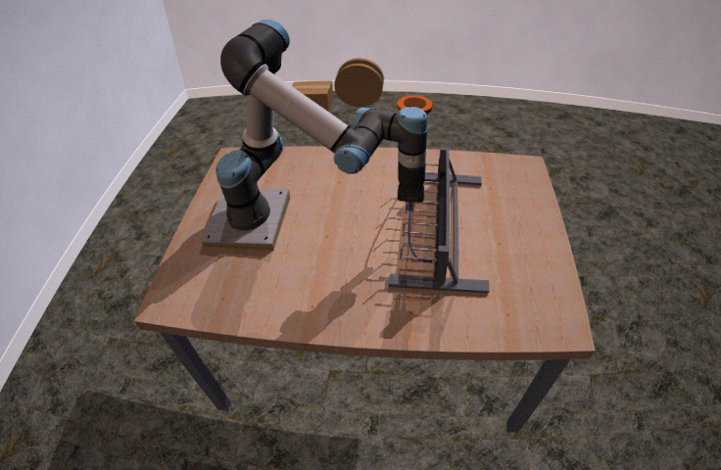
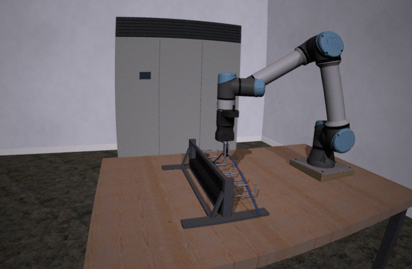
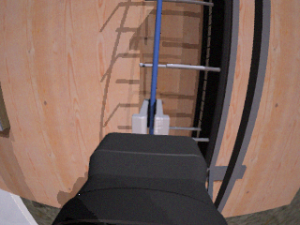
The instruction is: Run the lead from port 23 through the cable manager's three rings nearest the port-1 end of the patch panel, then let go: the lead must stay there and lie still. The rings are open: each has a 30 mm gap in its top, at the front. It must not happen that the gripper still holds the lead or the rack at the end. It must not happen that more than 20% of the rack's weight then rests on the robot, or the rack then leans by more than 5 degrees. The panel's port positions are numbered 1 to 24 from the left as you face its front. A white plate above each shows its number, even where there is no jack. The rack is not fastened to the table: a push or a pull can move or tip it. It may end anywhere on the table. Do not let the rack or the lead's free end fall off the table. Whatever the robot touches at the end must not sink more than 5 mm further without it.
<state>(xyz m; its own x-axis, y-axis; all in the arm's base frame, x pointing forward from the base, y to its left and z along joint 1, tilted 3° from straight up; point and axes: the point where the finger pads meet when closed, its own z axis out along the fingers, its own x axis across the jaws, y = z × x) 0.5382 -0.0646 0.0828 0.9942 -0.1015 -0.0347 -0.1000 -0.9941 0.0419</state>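
The dark rack lies 11 cm ahead of my hand, 6 cm below it and 4 cm to the left of it.
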